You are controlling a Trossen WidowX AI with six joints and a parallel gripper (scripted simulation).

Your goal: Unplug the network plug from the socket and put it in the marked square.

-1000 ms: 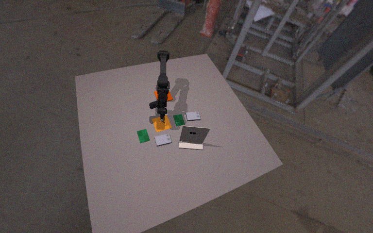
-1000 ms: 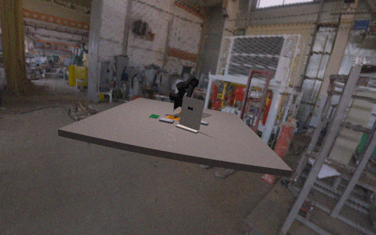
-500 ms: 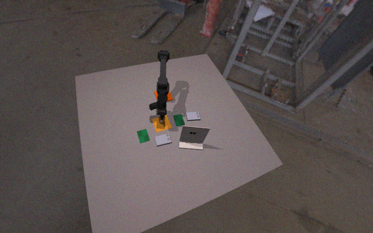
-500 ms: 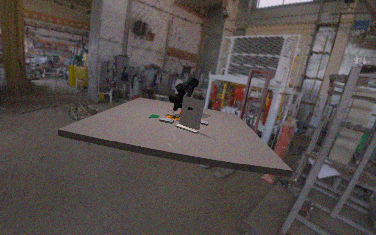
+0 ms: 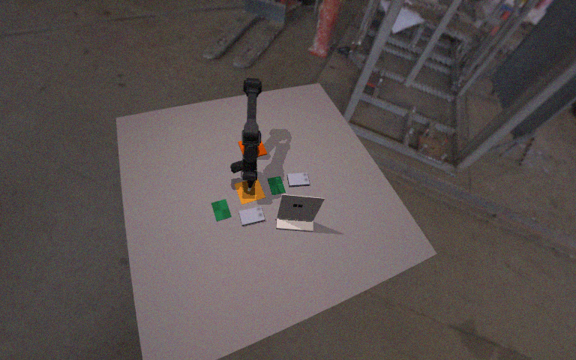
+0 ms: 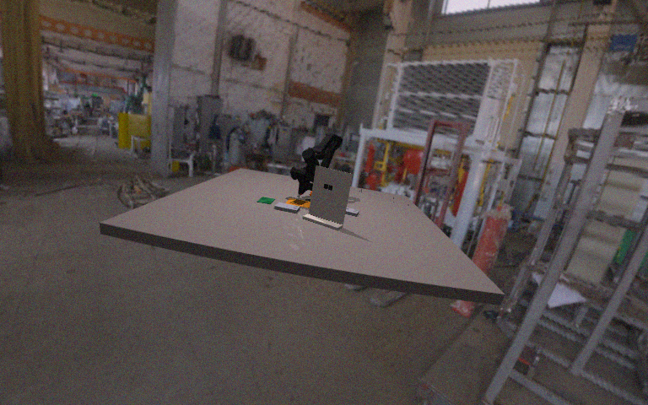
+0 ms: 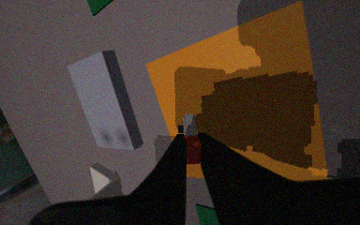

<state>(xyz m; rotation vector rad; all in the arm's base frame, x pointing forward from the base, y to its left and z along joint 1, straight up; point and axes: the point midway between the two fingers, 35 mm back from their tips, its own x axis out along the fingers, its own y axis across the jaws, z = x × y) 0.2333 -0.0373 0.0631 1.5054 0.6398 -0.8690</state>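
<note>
Right now the orange square is 40 mm below my gripper tip and 10 mm behind it. Also, from my gripper tip: grey panel: 180 mm to the left, 180 mm ahead, 60 mm above; then plug: right at my gripper tip.
</note>
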